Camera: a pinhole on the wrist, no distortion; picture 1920 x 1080 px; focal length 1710.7 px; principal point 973.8 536.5 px. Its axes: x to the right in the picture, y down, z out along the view. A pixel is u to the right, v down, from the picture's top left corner.
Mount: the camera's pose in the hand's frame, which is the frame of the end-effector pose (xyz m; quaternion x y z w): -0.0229 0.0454 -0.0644 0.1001 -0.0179 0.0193 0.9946
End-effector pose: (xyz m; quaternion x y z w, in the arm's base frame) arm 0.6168 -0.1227 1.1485 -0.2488 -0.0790 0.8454 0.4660
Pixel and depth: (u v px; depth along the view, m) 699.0 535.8 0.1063
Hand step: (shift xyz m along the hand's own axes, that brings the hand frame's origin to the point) -0.0433 0.0235 0.0390
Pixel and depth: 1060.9 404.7 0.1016
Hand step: -0.0206 0.0176 0.0337
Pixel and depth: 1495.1 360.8 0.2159
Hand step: 0.0369 -0.0172 0.1452
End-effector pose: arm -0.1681 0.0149 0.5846 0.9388 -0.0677 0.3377 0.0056
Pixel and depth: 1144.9 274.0 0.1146
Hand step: -0.0144 0.0057 0.0448
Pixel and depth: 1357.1 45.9 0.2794
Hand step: 0.0341 -0.0867 0.1958
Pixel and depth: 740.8 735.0 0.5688
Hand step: -0.1211 -0.0063 0.5027
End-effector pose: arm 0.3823 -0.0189 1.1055 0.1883 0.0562 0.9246 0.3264
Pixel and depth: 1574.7 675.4 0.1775
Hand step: 0.0331 0.0262 0.1147
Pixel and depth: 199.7 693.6 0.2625
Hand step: -0.1509 0.0124 0.1928
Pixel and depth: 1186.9 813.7 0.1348
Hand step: -0.0113 0.0404 0.0726
